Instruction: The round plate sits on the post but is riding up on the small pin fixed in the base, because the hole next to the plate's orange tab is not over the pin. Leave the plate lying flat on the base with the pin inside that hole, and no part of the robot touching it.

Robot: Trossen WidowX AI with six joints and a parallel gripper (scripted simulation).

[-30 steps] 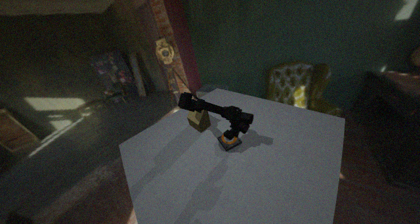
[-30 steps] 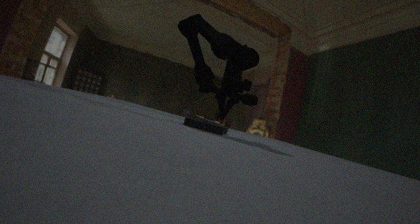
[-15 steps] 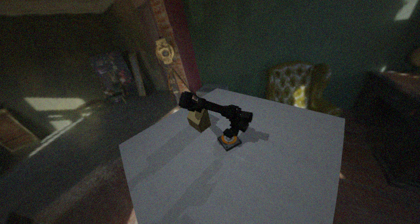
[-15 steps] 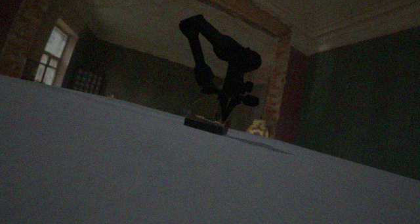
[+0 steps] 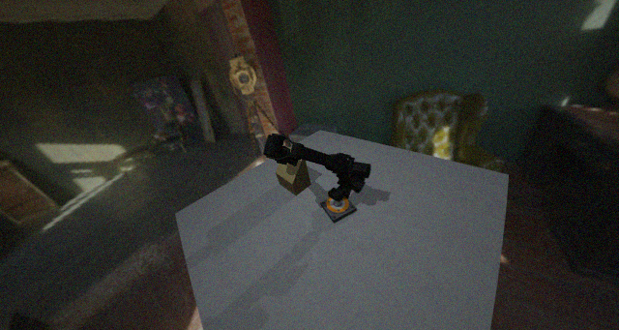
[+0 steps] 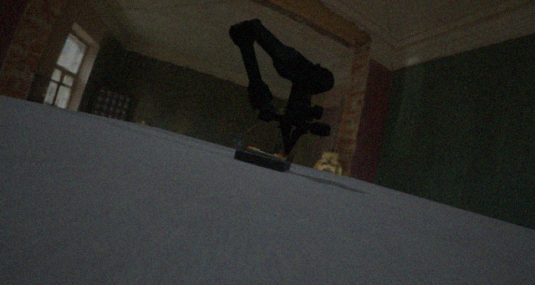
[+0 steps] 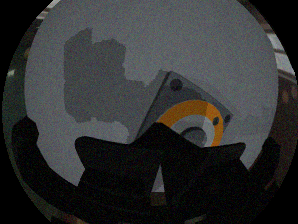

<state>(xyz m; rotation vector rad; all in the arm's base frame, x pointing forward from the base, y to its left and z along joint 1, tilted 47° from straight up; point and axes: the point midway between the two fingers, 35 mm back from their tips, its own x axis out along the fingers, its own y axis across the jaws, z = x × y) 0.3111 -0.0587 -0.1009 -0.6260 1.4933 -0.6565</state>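
My gripper tip is now 2 cm to the left of the round orange plate and 2 cm past it. Also, from my gripper tip: dark square base (5 cm to the right, 2 cm below, 2 cm behind).
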